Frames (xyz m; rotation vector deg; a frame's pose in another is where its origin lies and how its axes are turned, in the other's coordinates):
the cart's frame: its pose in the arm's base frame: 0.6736 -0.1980 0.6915 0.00 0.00 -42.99
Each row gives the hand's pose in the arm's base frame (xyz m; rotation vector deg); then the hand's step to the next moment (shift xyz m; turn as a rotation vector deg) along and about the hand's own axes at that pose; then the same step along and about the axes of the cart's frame.
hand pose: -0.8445 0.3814 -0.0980 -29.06 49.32 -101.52
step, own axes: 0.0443 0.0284 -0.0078 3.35 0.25 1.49
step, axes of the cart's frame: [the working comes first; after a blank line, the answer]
step, axes of the arm's base frame: -0.0034 -0.0442 -0.0294 -0.01 -3.63 0.57

0.0276 -0.0347 -0.0294 2.47 -2.66 0.57
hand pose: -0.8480 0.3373 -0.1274 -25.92 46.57 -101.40
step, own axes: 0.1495 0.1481 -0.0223 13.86 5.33 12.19
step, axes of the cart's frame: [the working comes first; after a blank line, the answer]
step, axes of the arm's base frame: 0.0341 -0.1600 -0.1343 6.81 -17.63 3.45

0.1340 -0.0938 -0.1343 17.00 -8.26 3.45
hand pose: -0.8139 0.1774 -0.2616 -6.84 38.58 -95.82
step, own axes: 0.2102 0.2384 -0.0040 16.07 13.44 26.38
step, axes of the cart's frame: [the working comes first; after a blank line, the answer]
step, axes of the arm's base frame: 0.1575 -0.2090 -0.1804 19.57 -25.32 10.52

0.2577 -0.0455 -0.1804 31.58 -5.18 10.52
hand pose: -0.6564 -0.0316 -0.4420 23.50 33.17 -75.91
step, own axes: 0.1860 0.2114 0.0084 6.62 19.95 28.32
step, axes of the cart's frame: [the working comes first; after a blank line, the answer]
step, axes of the arm's base frame: 0.2335 -0.1067 -0.1159 24.94 -17.74 17.52

0.2436 0.0812 -0.1159 30.34 4.03 17.52
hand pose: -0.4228 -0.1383 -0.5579 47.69 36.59 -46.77
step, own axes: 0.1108 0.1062 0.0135 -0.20 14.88 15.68
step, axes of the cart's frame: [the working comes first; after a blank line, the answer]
step, axes of the arm's base frame: 0.1495 -0.0079 -0.0363 14.90 -6.81 14.11

0.1148 0.0962 -0.0363 15.54 5.18 14.11
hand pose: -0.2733 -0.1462 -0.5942 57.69 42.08 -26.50
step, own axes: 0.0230 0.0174 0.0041 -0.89 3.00 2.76
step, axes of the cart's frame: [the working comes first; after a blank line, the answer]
step, axes of the arm's base frame: 0.0283 0.0041 -0.0053 2.29 -1.00 3.34

0.0179 0.0223 -0.0053 2.36 0.83 3.34
